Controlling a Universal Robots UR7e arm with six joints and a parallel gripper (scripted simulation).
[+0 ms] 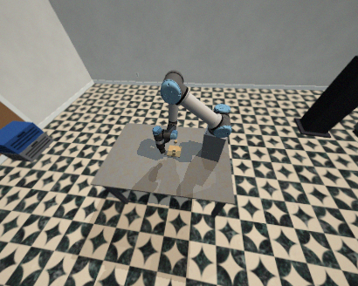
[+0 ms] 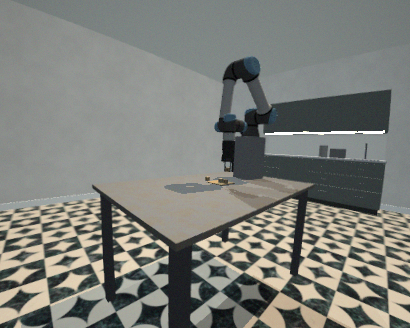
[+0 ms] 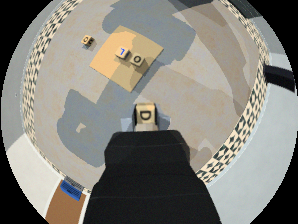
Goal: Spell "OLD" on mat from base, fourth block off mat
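Now: hand 110 mm to the left of the tan mat, 110 mm above it and 60 mm past it.
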